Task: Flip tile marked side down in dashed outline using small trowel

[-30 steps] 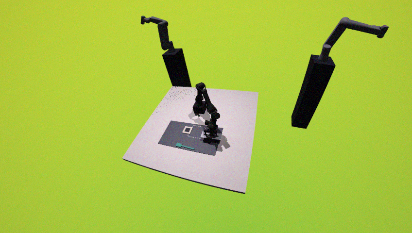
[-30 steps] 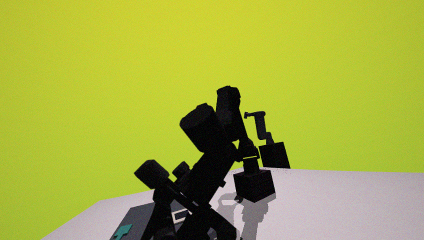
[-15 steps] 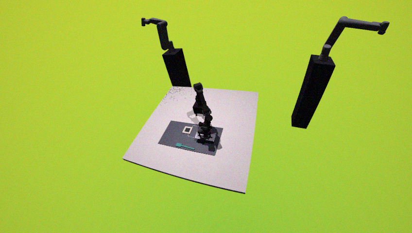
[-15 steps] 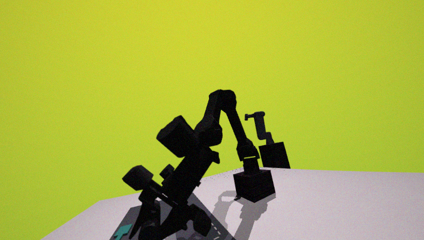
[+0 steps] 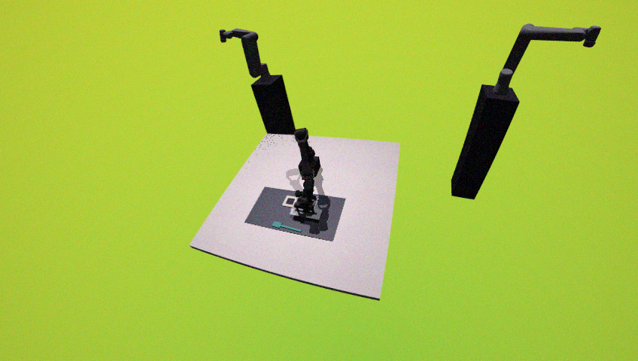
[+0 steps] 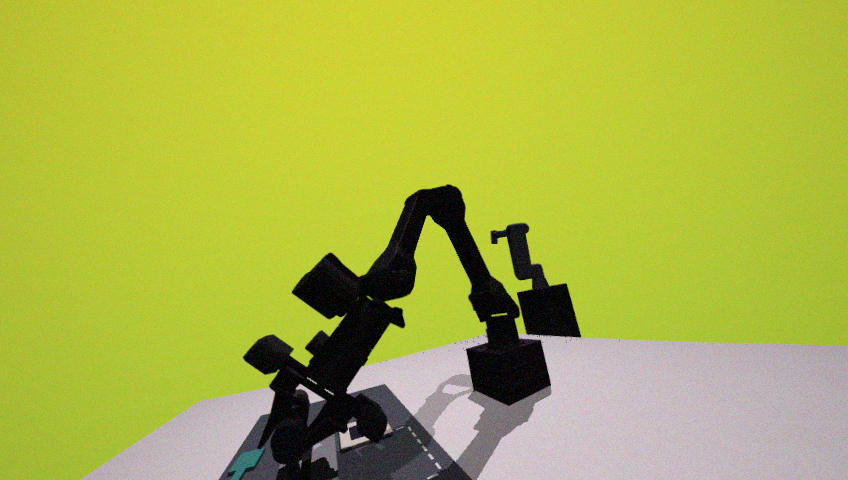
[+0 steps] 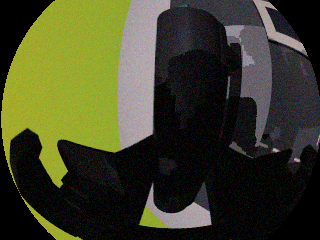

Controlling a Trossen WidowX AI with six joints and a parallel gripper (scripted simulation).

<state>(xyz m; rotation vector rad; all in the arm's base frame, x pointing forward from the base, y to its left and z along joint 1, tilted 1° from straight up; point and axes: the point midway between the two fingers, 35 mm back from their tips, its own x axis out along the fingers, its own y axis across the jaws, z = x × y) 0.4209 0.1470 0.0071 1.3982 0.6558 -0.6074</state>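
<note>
Now: gripper tip 18 cm to the left of the tan tile, 11 cm past it and 8 cm above it. From my gripper tip the other things lie so: teal tool-shaped piece 14 cm to the right, 9 cm ahead, 8 cm below; small trowel 3 cm behind, 1 cm below; dark mat 12 cm to the right, 11 cm below, 5 cm behind.
</note>
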